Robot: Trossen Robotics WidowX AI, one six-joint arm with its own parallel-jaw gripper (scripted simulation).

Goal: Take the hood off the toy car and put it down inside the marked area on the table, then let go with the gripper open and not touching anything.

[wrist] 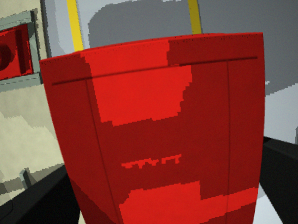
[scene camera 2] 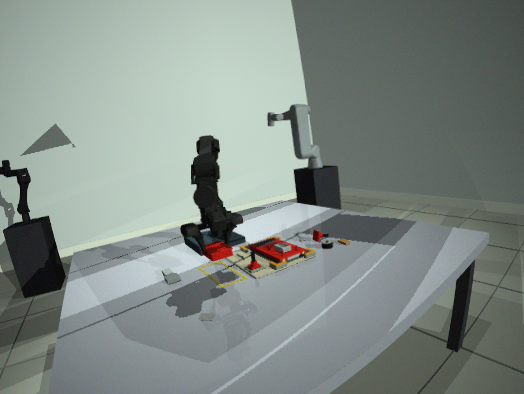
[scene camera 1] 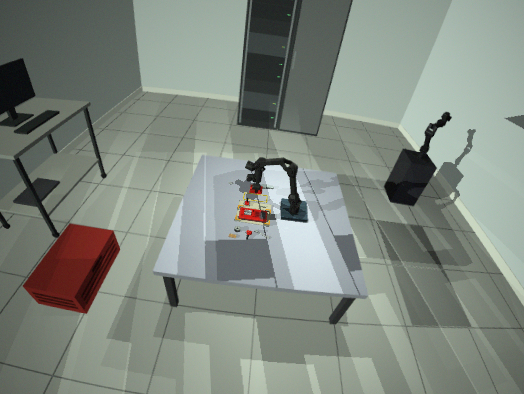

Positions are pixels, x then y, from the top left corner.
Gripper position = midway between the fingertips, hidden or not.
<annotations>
The gripper (scene camera 2: 216, 251) holds a red hood (wrist: 177, 122).
</annotations>
